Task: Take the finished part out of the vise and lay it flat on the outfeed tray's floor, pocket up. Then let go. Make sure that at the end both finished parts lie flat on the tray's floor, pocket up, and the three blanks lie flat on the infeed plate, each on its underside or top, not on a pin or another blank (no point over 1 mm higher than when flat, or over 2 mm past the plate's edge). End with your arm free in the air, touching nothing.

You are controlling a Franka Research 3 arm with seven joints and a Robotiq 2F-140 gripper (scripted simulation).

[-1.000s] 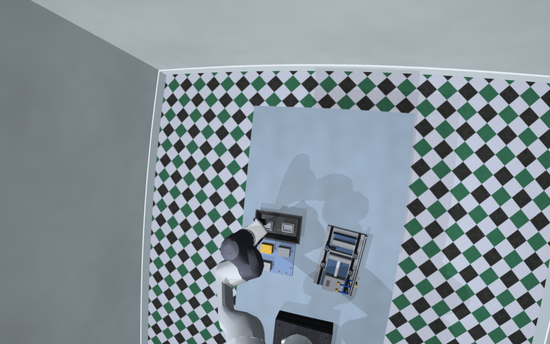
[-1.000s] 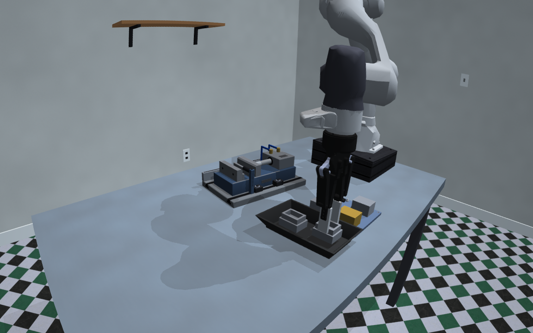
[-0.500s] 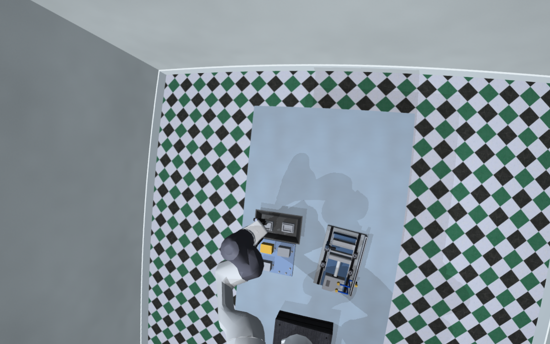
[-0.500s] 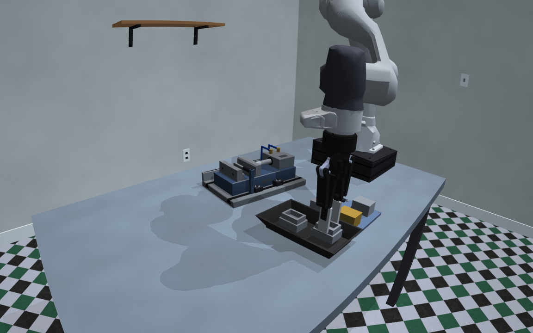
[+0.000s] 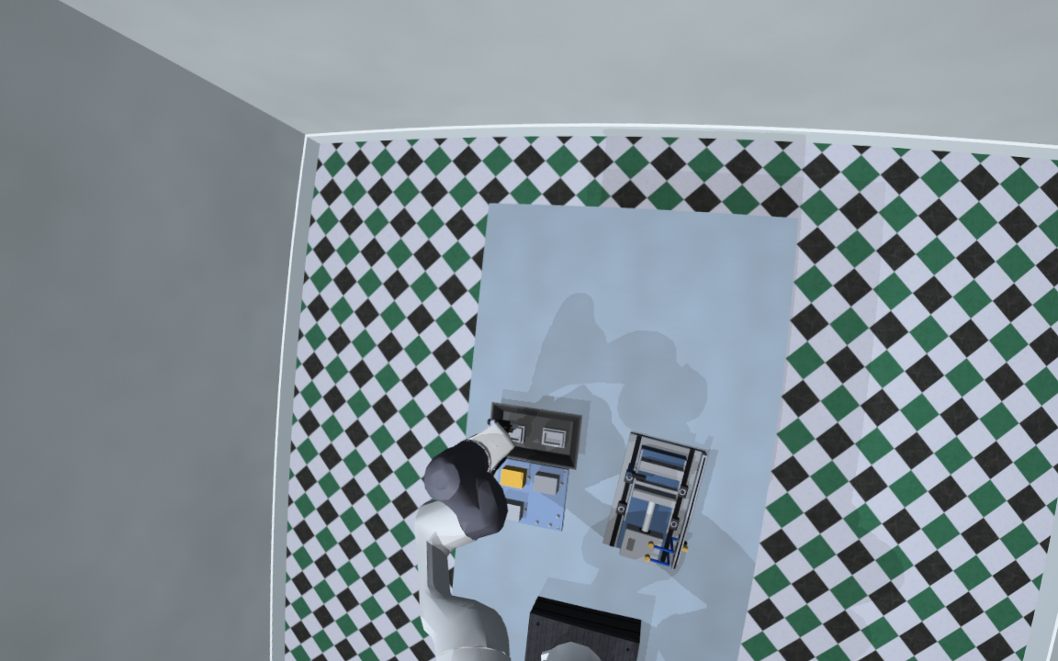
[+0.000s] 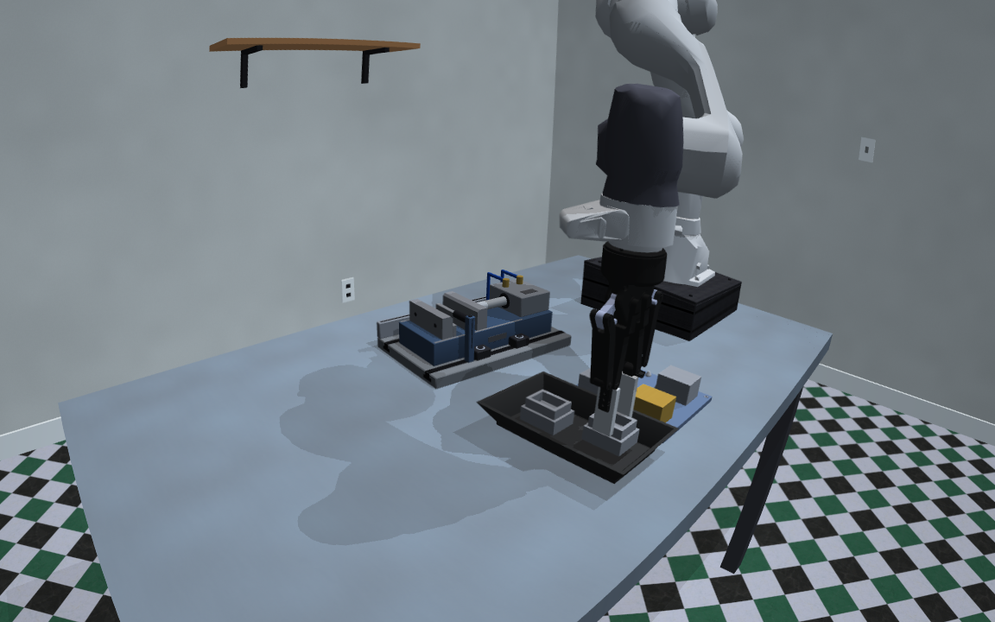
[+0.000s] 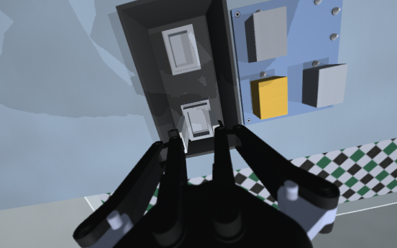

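The yellow block lies 12 cm behind my hand, 6 cm below it and 2 cm to the right of it. Round my hand: blue fixture plate: 16 cm behind, 8 cm below, 6 cm to the right.
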